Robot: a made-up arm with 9 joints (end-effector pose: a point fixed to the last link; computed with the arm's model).
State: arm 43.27 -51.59 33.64 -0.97 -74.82 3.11 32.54 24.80 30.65
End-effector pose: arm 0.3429 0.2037 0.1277 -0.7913 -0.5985 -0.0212 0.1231
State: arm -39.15 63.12 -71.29 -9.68 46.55 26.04 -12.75 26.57 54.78
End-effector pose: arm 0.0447 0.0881 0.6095 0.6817 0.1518 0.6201 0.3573
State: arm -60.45 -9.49 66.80 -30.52 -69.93 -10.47 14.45 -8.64 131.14
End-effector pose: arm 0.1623 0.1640 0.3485 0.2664 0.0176 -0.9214 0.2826
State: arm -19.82 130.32 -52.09 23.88 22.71 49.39 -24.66 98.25 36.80
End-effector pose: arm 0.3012 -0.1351 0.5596 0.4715 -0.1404 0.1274 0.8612
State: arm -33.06 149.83 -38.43 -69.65 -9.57 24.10 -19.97 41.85 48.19
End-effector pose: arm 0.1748 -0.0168 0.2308 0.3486 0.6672 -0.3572 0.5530
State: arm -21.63 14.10 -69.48 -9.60 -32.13 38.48 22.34 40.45 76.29
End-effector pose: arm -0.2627 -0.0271 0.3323 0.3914 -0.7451 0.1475 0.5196
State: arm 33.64 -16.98 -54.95 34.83 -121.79 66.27 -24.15 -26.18 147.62
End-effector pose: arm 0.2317 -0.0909 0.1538 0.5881 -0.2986 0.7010 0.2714
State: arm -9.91 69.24 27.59 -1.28 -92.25 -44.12 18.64 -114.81 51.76
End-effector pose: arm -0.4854 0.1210 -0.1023 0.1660 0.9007 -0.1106 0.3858
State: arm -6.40 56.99 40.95 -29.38 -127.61 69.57 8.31 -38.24 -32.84
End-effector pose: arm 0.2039 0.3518 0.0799 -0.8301 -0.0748 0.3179 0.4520
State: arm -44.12 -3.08 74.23 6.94 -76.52 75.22 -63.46 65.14 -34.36
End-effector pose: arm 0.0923 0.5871 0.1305 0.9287 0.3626 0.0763 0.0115
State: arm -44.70 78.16 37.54 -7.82 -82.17 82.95 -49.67 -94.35 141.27
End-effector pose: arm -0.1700 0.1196 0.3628 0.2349 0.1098 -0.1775 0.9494
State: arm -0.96 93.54 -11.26 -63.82 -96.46 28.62 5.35 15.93 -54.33
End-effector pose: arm 0.1830 0.5471 0.2866 -0.3091 0.1058 0.5928 0.7361
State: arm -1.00 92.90 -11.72 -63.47 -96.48 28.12 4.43 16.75 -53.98
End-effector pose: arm 0.1810 0.5491 0.2999 -0.3151 0.0901 0.5894 0.7384
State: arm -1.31 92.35 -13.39 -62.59 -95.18 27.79 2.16 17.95 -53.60
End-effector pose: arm 0.1739 0.5524 0.3412 -0.3085 0.0529 0.5882 0.7457
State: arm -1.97 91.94 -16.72 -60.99 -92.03 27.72 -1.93 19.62 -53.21
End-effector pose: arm 0.1593 0.5487 0.4204 -0.2825 -0.0128 0.5859 0.7594
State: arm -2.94 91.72 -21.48 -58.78 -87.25 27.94 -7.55 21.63 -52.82
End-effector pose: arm 0.1378 0.5218 0.5286 -0.2357 -0.1003 0.5749 0.7771
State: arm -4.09 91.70 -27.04 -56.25 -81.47 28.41 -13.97 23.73 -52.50
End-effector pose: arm 0.1142 0.4607 0.6421 -0.1720 -0.1942 0.5496 0.7941
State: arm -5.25 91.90 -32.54 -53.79 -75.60 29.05 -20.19 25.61 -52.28
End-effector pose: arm 0.0945 0.3739 0.7336 -0.1011 -0.2767 0.5127 0.8064
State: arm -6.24 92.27 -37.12 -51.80 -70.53 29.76 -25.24 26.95 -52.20
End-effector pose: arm 0.0829 0.2863 0.7900 -0.0361 -0.3358 0.4749 0.8127
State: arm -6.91 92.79 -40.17 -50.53 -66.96 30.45 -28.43 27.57 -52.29
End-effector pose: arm 0.0798 0.2233 0.8160 0.0109 -0.3687 0.4483 0.8143
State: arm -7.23 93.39 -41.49 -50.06 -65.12 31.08 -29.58 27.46 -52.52
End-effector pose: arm 0.0830 0.1959 0.8238 0.0352 -0.3789 0.4391 0.8139
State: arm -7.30 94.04 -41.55 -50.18 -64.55 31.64 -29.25 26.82 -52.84
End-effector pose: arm 0.0900 0.1956 0.8231 0.0428 -0.3744 0.4440 0.8129
